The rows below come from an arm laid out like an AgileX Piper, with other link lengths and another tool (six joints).
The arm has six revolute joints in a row. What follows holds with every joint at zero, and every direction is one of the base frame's. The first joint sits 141.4 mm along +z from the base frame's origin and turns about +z. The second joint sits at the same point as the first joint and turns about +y. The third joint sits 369.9 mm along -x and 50.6 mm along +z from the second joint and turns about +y. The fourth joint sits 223.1 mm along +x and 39.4 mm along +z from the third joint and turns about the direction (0.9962, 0, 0.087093). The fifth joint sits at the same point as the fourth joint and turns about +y. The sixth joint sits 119.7 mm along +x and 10.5 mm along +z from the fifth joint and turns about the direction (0.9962, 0, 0.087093). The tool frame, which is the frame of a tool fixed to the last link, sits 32 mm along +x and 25 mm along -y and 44.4 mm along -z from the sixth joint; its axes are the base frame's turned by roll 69.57, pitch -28.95 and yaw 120.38 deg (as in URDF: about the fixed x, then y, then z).
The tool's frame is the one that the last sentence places.
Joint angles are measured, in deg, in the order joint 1, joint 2, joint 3, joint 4, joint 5, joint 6. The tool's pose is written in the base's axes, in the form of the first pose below.
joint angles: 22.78 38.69 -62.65 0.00 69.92 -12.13
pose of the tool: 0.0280 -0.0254 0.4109 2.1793 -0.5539 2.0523
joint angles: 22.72 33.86 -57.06 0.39 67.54 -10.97
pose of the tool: 0.0116 -0.0303 0.3875 2.1438 -0.5729 2.0603
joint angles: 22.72 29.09 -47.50 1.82 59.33 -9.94
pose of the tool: 0.0074 -0.0272 0.3515 2.0677 -0.6038 2.0999
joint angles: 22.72 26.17 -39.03 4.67 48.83 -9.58
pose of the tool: 0.0128 -0.0174 0.3235 1.9520 -0.6440 2.1719
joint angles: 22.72 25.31 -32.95 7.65 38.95 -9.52
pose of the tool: 0.0225 -0.0073 0.3074 1.8364 -0.6793 2.2382
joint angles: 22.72 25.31 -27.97 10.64 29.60 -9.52
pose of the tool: 0.0326 0.0011 0.2964 1.7226 -0.7108 2.2948
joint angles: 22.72 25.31 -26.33 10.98 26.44 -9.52
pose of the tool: 0.0362 0.0021 0.2931 1.6877 -0.7091 2.3080
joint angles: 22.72 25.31 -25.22 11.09 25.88 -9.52
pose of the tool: 0.0360 0.0020 0.2876 1.6990 -0.7143 2.2989
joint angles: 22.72 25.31 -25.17 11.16 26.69 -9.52
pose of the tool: 0.0346 0.0019 0.2856 1.7171 -0.7200 2.2899
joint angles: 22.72 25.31 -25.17 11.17 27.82 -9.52
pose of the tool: 0.0327 0.0016 0.2832 1.7417 -0.7259 2.2774
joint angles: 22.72 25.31 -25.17 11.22 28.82 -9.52
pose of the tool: 0.0309 0.0013 0.2812 1.7634 -0.7316 2.2664
